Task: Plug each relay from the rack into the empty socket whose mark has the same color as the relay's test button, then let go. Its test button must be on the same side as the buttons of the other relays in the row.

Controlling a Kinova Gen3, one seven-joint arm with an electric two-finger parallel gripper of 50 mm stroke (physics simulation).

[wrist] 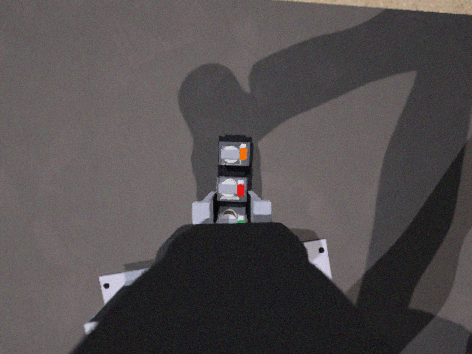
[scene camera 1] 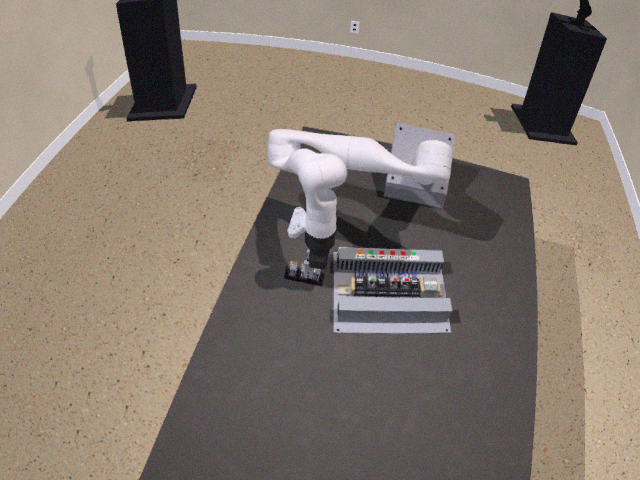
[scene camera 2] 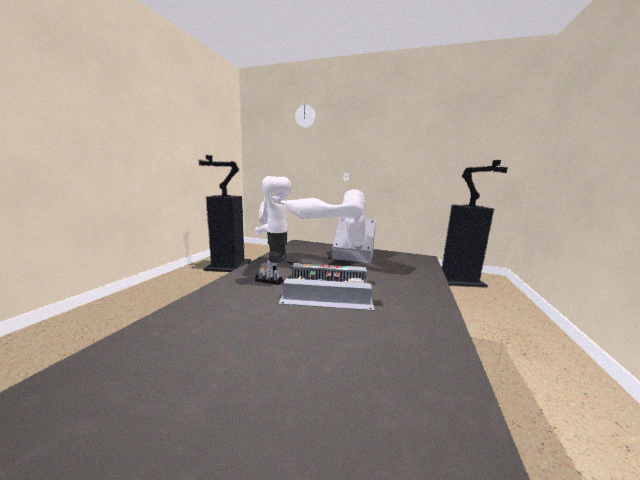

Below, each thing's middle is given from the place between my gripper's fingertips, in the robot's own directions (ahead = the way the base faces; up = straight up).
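Labels:
I see the grey panel (scene camera 1: 338,277) 4 cm ahead of my hand, 23 cm to the left of it and 3 cm below it. The black rack (wrist: 241,171) is 1 cm to the right of my hand and 2 cm below it.

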